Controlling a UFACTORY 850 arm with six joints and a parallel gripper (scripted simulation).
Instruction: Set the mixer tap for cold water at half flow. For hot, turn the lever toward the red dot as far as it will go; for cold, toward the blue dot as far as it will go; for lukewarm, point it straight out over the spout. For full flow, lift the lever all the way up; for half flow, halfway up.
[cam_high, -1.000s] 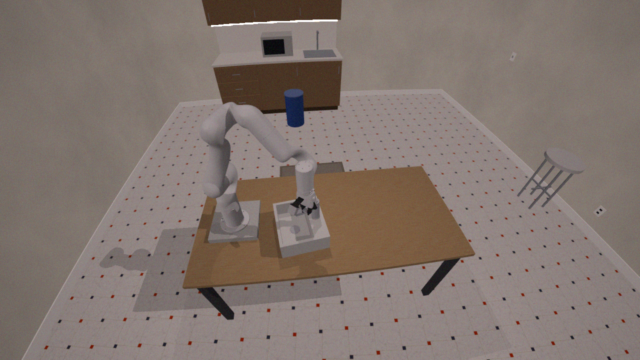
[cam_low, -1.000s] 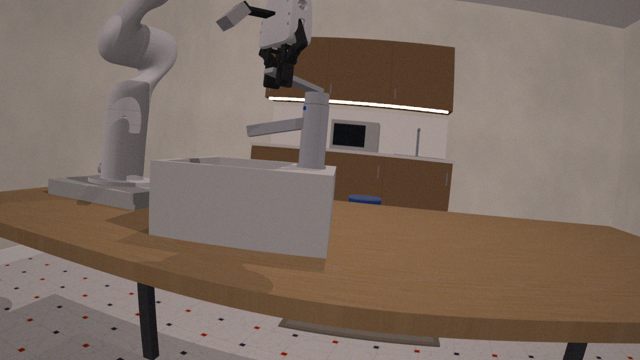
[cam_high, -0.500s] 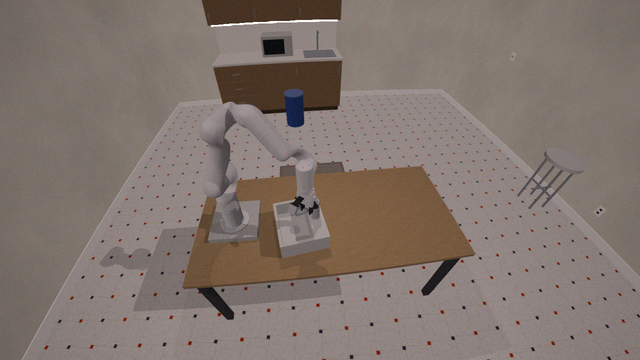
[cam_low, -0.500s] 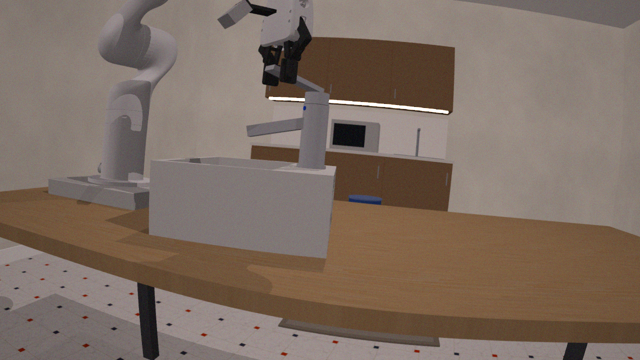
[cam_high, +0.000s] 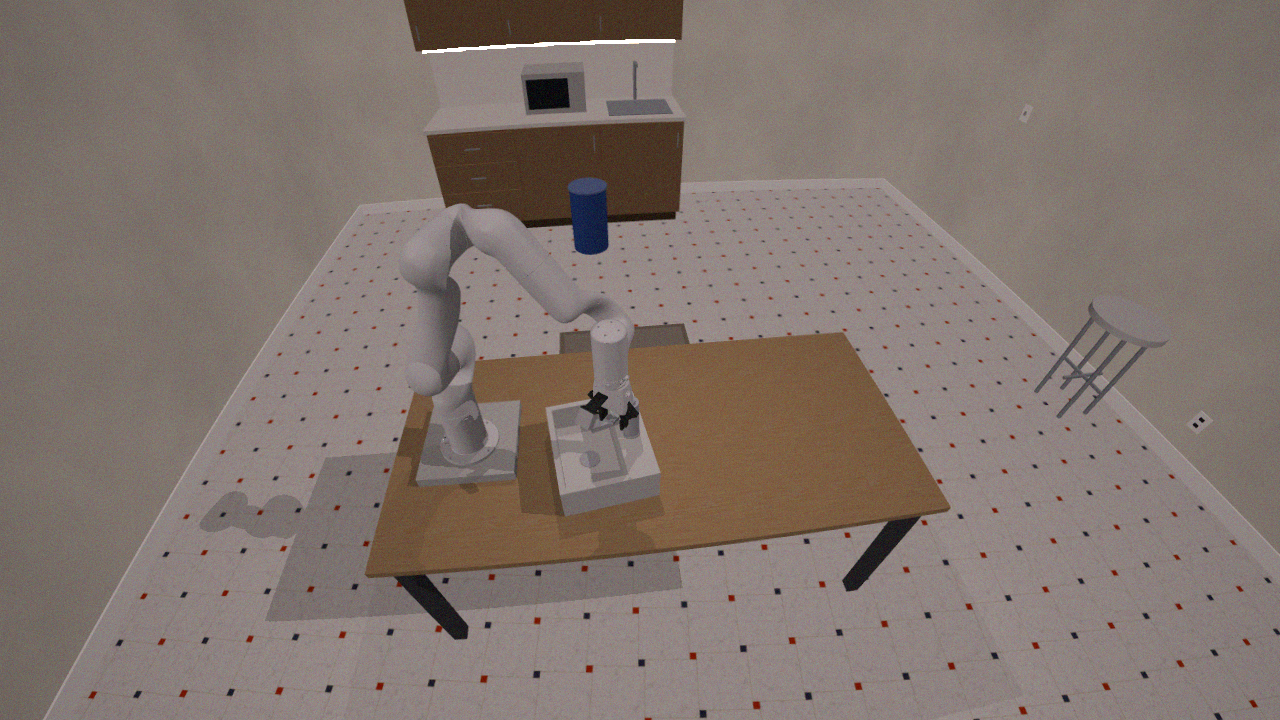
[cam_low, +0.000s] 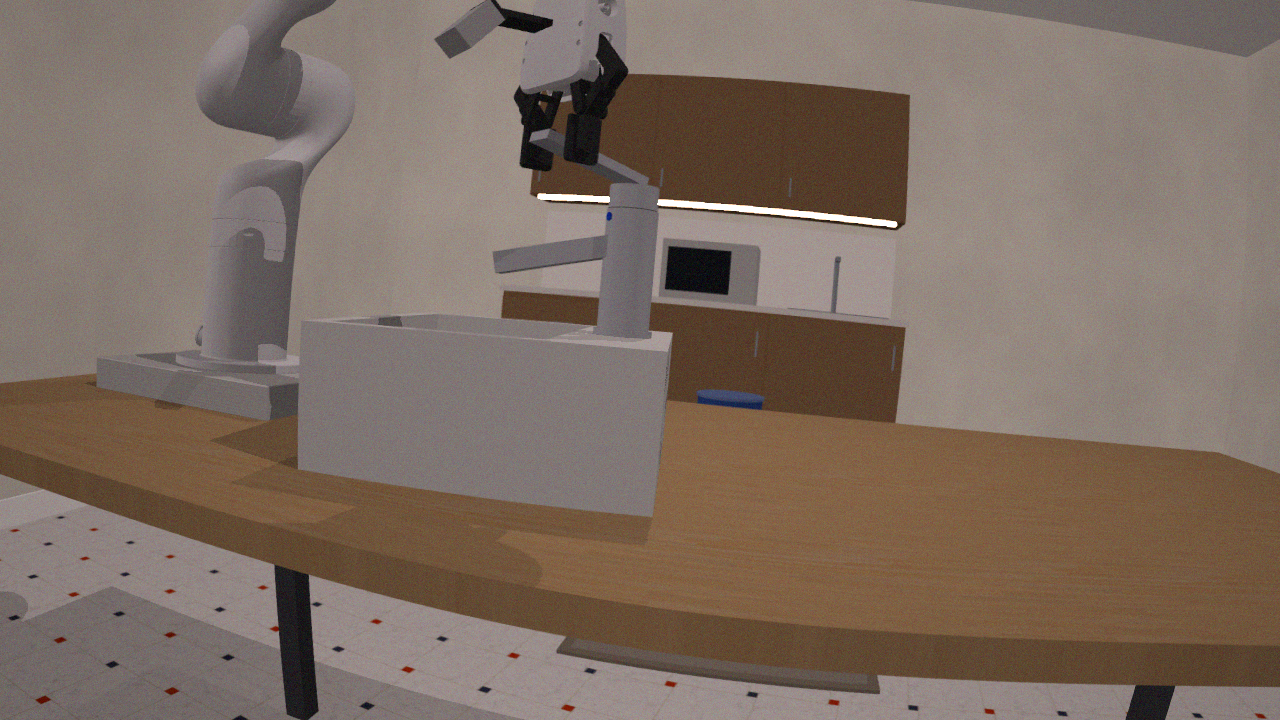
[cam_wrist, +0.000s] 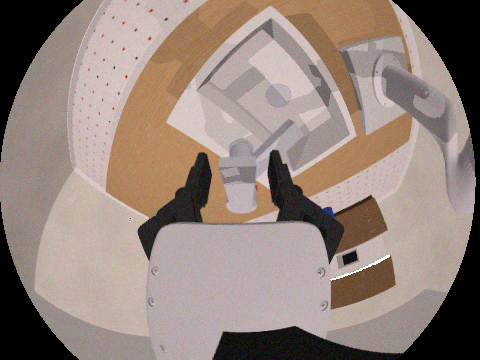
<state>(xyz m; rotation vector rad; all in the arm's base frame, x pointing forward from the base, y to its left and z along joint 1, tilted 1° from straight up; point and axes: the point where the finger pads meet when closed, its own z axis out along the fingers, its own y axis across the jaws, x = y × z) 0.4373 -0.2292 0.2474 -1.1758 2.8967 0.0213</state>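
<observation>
Right now my hand is 3 cm to the right of the flat lever, 3 cm short of it and 1 cm above it. The rest, counted from my hand: white sink basin 25 cm below, 6 cm to the left, 5 cm behind.
</observation>
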